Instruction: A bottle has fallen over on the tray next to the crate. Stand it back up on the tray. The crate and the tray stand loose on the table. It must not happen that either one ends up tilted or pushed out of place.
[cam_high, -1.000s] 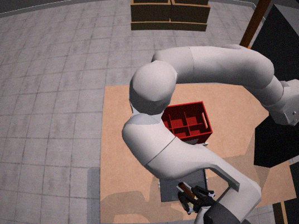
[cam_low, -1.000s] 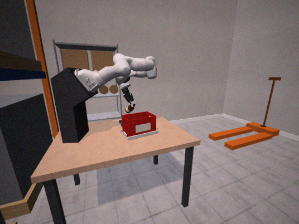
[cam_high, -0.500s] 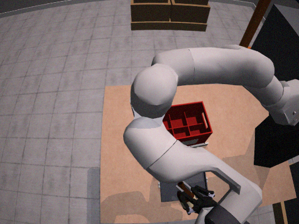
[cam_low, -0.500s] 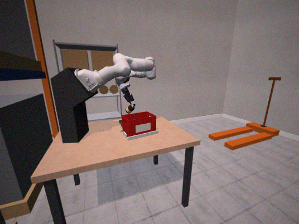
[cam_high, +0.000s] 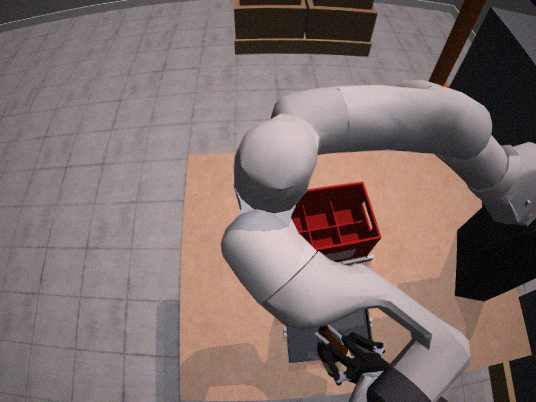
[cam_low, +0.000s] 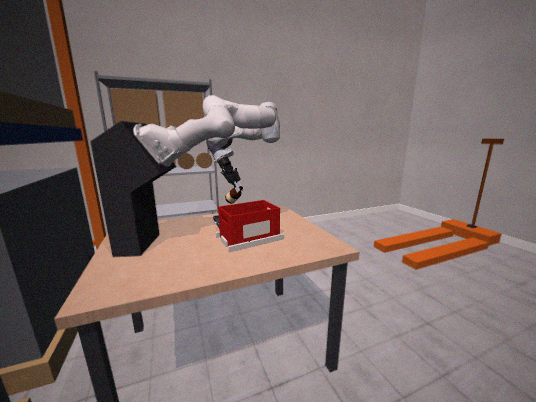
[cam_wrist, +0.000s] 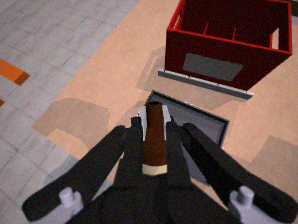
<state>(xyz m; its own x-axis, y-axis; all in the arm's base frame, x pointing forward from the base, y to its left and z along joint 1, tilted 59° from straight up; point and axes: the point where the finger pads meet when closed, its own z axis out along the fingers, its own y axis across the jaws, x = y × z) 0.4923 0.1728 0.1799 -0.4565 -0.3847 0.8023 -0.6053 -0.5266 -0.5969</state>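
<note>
Right now my hand is 50 mm above the bottle and 30 mm to the right of it. Also, from my hand: crate (300 mm to the right, 170 mm behind, 130 mm below); then grey tray (200 mm below, 60 mm behind, 30 mm to the right).
</note>
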